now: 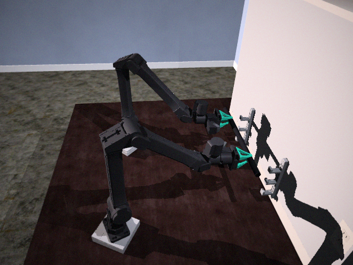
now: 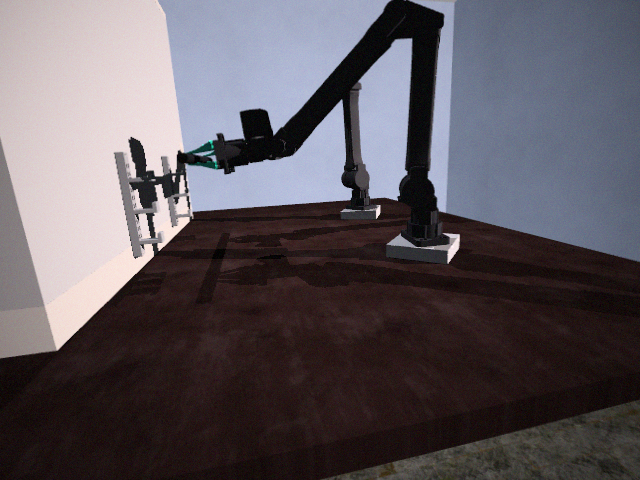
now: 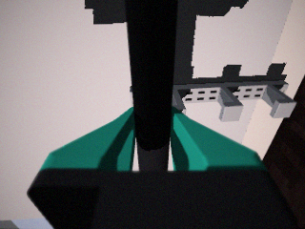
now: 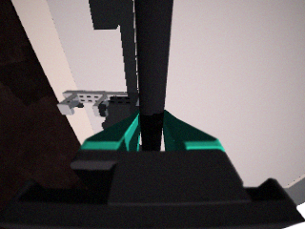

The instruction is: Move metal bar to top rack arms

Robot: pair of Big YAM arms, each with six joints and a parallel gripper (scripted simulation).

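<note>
Right now my right hand is 10 mm past the dark metal bar and 150 mm to the right of it. The rest, counted from my right hand: white wall (290 mm ahead, 140 mm to the left, 180 mm above).
Right now my left hand is 15 cm to the left of the dark metal bar and 1 cm short of it. The rest, counted from my left hand: white wall 31 cm ahead, 18 cm above, 16 cm to the right.
</note>
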